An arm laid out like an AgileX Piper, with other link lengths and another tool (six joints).
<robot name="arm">
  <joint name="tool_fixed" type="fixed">
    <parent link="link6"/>
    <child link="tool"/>
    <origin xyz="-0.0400 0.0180 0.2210" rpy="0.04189 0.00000 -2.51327"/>
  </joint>
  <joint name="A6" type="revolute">
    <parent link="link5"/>
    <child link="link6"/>
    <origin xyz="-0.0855 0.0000 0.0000" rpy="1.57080 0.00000 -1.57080"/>
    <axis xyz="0 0 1"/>
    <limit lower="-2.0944" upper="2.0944"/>
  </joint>
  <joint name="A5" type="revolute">
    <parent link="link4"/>
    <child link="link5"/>
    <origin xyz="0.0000 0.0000 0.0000" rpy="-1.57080 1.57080 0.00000"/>
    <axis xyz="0 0 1"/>
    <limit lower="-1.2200" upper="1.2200"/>
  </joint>
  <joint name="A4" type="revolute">
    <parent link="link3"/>
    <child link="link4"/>
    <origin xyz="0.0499 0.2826 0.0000" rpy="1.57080 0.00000 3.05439"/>
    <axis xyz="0 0 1"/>
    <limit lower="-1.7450" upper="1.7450"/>
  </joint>
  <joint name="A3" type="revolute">
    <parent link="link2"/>
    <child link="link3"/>
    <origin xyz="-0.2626 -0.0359 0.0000" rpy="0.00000 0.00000 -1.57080"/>
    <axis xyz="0 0 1"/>
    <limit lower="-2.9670" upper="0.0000"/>
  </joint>
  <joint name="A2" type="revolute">
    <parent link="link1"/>
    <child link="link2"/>
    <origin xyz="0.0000 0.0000 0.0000" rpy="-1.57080 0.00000 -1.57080"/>
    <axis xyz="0 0 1"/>
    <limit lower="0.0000" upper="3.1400"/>
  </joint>
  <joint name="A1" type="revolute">
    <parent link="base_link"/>
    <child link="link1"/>
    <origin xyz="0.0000 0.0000 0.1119" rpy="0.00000 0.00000 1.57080"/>
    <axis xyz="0 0 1"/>
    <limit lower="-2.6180" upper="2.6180"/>
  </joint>
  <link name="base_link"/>
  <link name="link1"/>
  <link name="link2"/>
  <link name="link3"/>
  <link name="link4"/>
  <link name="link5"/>
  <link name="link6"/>
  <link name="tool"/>
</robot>
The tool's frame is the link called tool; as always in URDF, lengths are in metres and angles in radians.
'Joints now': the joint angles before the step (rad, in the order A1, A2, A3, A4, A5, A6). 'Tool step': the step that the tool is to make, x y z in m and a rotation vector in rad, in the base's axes. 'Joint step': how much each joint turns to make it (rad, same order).
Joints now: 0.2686, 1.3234, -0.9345, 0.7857, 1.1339, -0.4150
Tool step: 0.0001, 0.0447, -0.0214, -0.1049, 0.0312, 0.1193
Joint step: 0.1760, 0.2016, -0.2084, -0.1173, 0.0013, 0.1189
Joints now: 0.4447, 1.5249, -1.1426, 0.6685, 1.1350, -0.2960
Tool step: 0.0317, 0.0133, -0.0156, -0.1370, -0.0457, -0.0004
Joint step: 0.0956, 0.1421, -0.2001, -0.1843, -0.0017, 0.1698
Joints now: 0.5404, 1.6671, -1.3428, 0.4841, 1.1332, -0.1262
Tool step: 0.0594, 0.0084, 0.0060, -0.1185, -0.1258, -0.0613
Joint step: 0.0715, 0.1338, -0.2404, -0.2225, 0.0020, 0.1917
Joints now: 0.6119, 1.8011, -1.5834, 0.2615, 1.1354, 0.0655
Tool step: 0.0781, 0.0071, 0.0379, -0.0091, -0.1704, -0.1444
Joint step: 0.0267, 0.1049, -0.2250, -0.1804, -0.0435, 0.1930
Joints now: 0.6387, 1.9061, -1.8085, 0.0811, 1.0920, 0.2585
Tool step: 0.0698, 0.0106, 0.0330, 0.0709, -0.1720, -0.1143
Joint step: 0.0011, 0.0840, -0.1134, -0.1159, -0.1538, 0.1313
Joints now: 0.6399, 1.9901, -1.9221, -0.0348, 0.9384, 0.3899
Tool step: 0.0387, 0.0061, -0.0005, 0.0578, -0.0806, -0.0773
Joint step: -0.0001, 0.0649, -0.0164, -0.0760, -0.1418, 0.1151
